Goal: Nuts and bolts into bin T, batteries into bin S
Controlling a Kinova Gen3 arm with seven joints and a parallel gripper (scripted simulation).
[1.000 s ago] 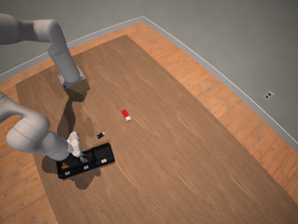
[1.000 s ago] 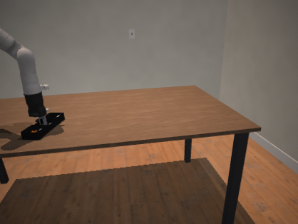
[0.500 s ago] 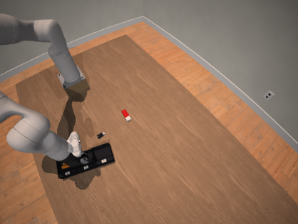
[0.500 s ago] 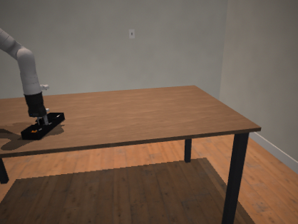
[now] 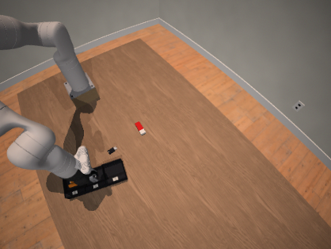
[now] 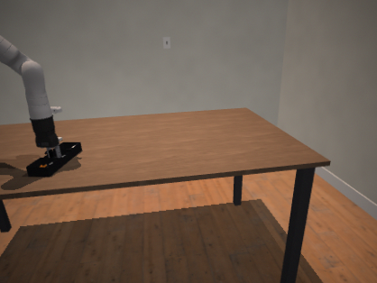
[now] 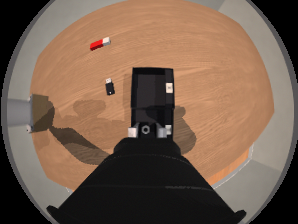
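My gripper is now 20 mm above the black bin row and 10 mm short of it. From my hand the other things lie so: grey nut 20 mm below; then red block 260 mm to the left, 120 mm behind, 30 mm below; then black piece 110 mm to the left, 80 mm behind, 30 mm below.
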